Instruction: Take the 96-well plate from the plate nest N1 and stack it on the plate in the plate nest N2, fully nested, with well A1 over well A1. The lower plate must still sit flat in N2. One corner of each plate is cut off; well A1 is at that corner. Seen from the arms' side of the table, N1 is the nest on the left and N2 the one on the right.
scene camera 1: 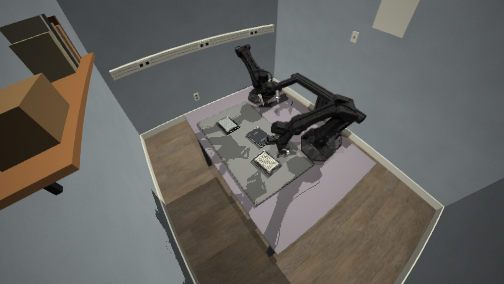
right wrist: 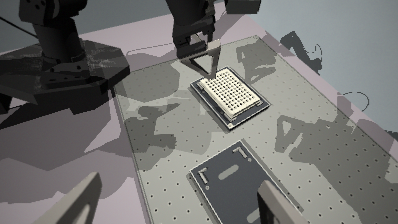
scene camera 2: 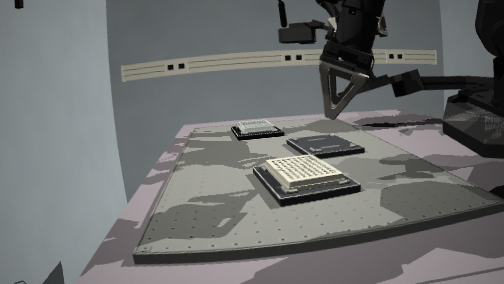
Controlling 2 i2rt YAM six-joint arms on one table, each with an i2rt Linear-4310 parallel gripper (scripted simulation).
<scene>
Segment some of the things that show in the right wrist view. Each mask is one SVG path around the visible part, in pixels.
My left gripper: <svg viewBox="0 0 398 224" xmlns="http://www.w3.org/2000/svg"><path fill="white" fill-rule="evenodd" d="M165 0L174 18L172 38L177 48L176 55L180 63L195 70L207 80L215 79L221 51L220 39L212 41L213 32L215 31L214 23L216 22L213 2L217 0ZM193 59L205 55L212 56L211 72L208 73ZM197 33L202 31L203 35L208 34L207 43L205 43L205 41L202 40Z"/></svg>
My right gripper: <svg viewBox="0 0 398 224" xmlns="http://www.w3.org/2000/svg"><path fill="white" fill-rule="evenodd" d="M263 180L257 191L261 224L310 224L270 181ZM99 172L91 172L32 224L92 224L102 190Z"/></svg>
A white 96-well plate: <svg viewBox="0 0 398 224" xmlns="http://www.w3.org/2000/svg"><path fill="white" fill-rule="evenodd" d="M226 68L216 73L215 79L207 80L205 78L201 80L200 85L229 118L233 119L259 104L260 98Z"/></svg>
</scene>
